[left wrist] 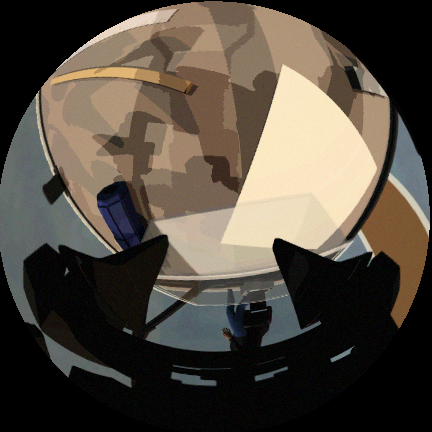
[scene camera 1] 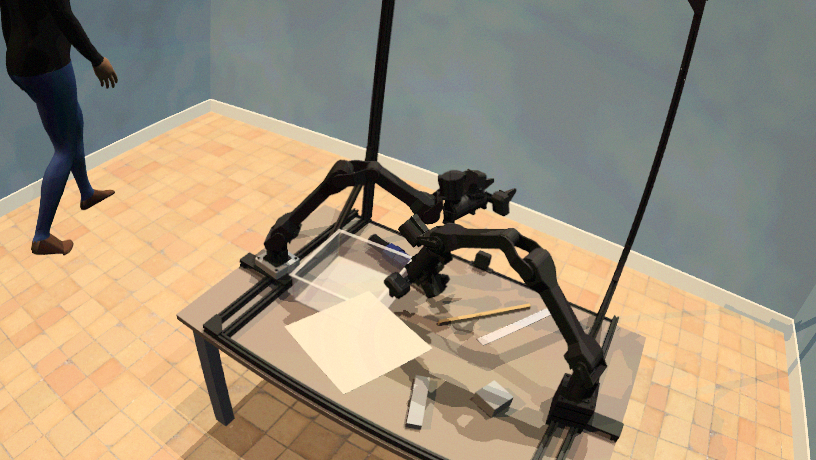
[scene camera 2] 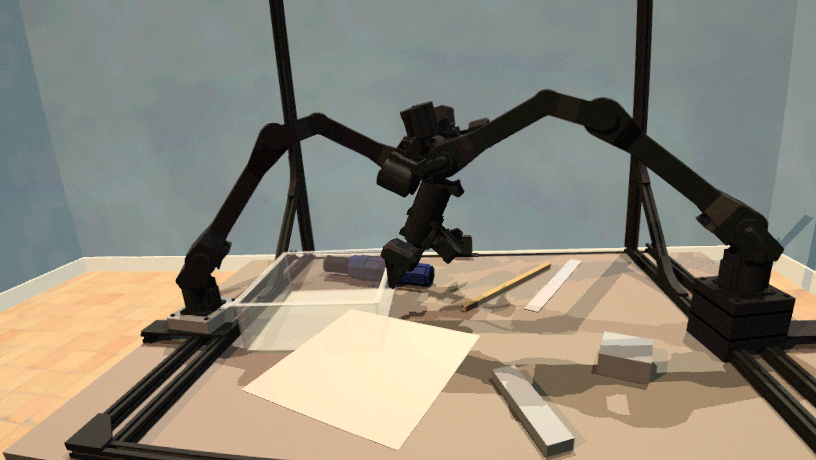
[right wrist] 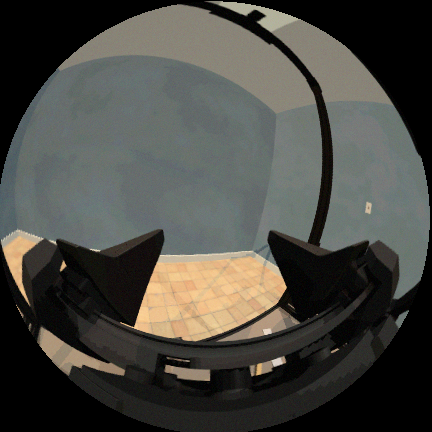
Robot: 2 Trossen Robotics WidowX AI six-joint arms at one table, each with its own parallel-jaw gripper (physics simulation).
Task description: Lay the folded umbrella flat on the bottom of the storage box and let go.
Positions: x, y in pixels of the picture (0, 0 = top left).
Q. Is my left gripper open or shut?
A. Open.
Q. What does the pencil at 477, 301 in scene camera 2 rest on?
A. The table.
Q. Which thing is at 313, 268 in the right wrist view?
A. My right gripper.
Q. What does the folded umbrella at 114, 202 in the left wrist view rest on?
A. The table.
